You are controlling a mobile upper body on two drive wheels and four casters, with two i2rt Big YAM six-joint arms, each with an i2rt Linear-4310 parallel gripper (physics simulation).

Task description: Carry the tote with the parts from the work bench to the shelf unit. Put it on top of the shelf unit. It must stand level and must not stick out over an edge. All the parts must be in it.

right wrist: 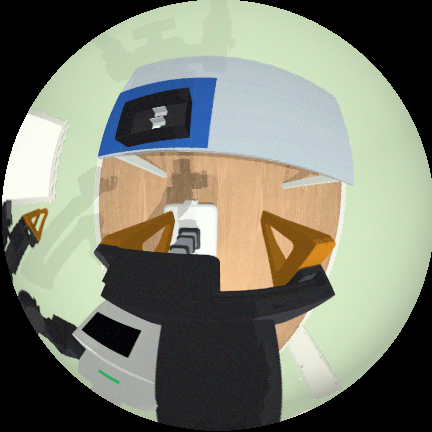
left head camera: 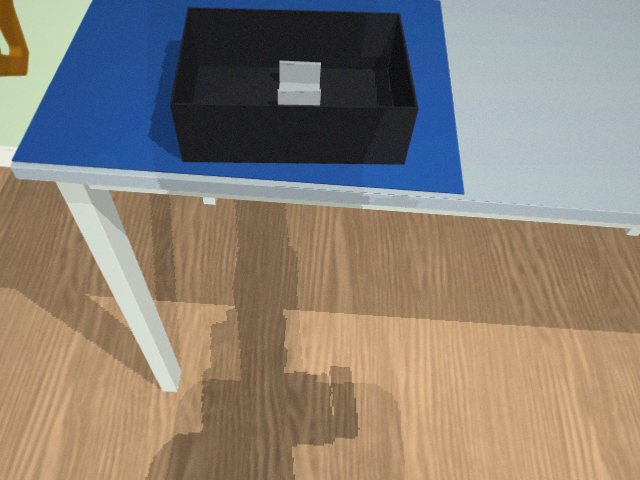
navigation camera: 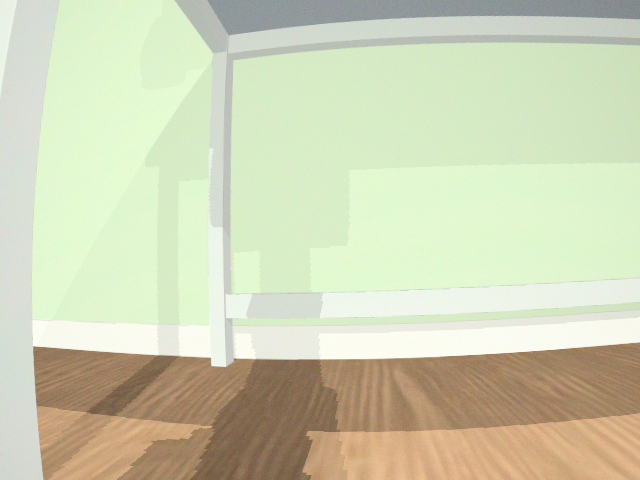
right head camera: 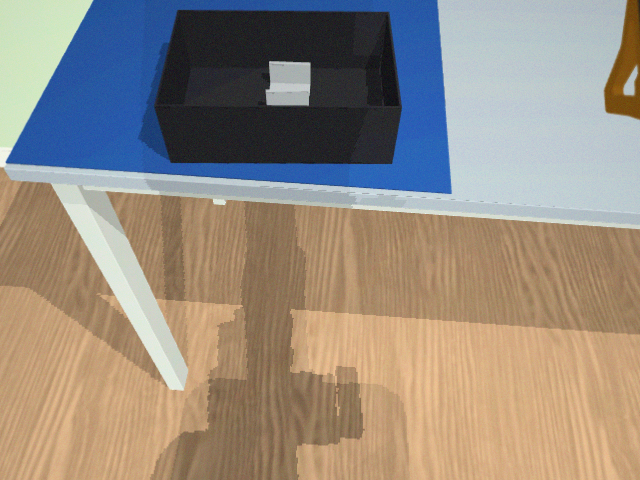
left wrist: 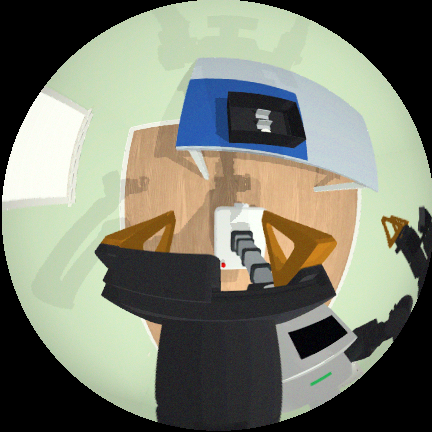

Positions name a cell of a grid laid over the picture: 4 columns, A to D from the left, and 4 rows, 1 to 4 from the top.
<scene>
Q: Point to a work bench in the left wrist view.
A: At D2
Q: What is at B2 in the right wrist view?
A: A black tote.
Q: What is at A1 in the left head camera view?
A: A blue mat.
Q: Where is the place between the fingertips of my right gripper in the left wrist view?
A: D3
</scene>
